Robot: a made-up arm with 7 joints.
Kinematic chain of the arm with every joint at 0, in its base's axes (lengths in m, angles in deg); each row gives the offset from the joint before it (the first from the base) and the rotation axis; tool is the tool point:
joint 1: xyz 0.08 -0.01 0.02 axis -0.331 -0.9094 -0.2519
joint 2: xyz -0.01 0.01 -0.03 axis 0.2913 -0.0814 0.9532
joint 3: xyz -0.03 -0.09 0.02 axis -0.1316 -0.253 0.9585
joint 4: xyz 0 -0.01 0.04 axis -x
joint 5: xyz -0.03 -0.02 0 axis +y
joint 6: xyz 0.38 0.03 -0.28 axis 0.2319 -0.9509 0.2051
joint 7: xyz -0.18 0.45 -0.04 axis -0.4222 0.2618 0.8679
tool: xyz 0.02 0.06 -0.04
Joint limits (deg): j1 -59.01..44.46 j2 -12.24..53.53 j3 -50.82..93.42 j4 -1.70..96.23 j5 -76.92..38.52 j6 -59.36..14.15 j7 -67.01..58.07
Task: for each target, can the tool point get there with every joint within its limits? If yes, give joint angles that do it. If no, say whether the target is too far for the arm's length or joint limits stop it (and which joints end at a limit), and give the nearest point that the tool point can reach.
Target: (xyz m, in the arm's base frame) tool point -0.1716 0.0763 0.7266
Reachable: no: joint limits stop it (at a limit: joint 1, joint 4, joint 5, joint 6) | nearest point -0.1682 0.0704 0.6329 | short by 0.094 m
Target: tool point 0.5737 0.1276 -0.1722
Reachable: yes | joints 29.76 -4.05 -0.35 36.26 -47.04 -23.09 31.68
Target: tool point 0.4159 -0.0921 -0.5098
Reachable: yes | joints -0.88 13.57 -8.85 84.76 -40.93 -26.58 4.17
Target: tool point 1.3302 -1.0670 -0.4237
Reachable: no: too far | nearest point 0.6264 -0.4864 -0.1784 | short by 0.945 m
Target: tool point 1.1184 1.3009 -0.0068
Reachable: no: too far | nearest point 0.5162 0.4710 -0.0281 | short by 1.026 m
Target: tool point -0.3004 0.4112 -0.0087
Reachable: yes | joints -49.69 16.81 46.57 19.26 -16.32 -3.25 -24.86
